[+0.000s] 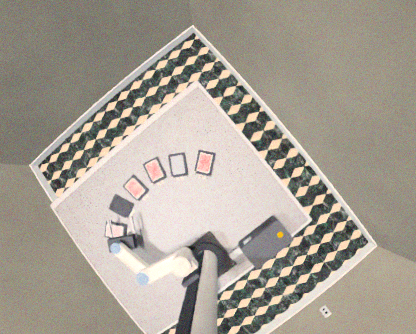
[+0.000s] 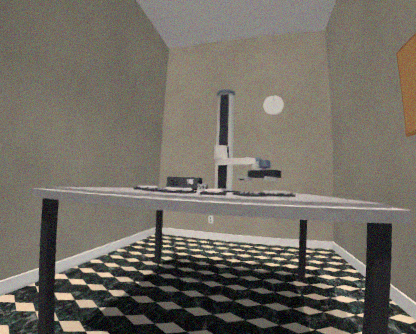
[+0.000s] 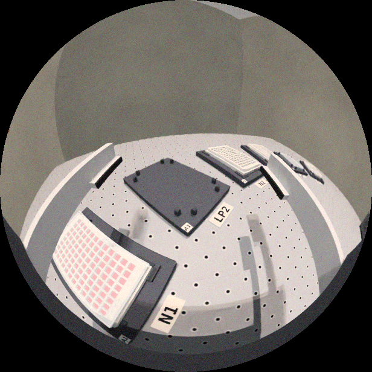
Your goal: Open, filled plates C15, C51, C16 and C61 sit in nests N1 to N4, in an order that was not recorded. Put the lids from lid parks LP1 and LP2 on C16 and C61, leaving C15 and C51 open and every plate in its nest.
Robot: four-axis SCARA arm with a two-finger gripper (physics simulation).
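Frame: origin at the arm's base, x ahead, y left, z up, level; centimetres.
Seen in the pictures: gripper, between the fingertips: (image 1: 119,217) (image 2: 251,177); arm's base, origin of its link: (image 1: 206,259).
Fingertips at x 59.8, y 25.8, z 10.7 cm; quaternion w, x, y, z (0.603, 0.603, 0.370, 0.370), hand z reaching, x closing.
Observation:
Pixels of each thing's top centre, then the offset from my fingertips to it. "*": a spot on its surface instead.
- Dark park LP2, centre of its top: (image 2: 248,191) (image 1: 120,206) dy -0.7, dx +7.2, dz -7.4 cm
- N1, centre of its top: (image 1: 114,231) dy +13.7, dx -3.8, dz -6.6 cm
- N2 plate, centre of its top: (image 1: 134,188) dy -17.7, dx +10.6, dz -6.8 cm
- park with a pale clear lid, a spot on its surface: (image 1: 178,165) * dy -52.0, dx +3.5, dz -7.6 cm
- dark grey box, a spot on its surface: (image 1: 265,240) * dy -66.4, dx -68.9, dz +2.1 cm
My gripper (image 1: 122,227) (image 2: 257,179) (image 3: 192,151) is open and empty, raised above the table, its fingers spread beside nest N1 and toward park LP2. Dark park LP2 (image 1: 121,205) (image 3: 175,190) is bare, with small pegs. The pink-welled plate in N1 (image 1: 116,229) (image 3: 97,265) looks paler and has a clear rim, like a lid. The N2 plate (image 1: 135,188) (image 3: 232,157) sits beyond LP2. Another pink plate (image 1: 155,170) follows, then a park with a pale clear lid (image 1: 178,165), then a pink plate (image 1: 205,162) at the arc's far end. Plate names are unreadable.
The arm's column (image 1: 210,290) (image 2: 223,125) stands at the table's edge. A dark grey box (image 1: 265,240) (image 2: 181,182) with a yellow spot stands beside it. The nests and parks form an arc on the perforated table (image 1: 200,120) (image 2: 300,202).

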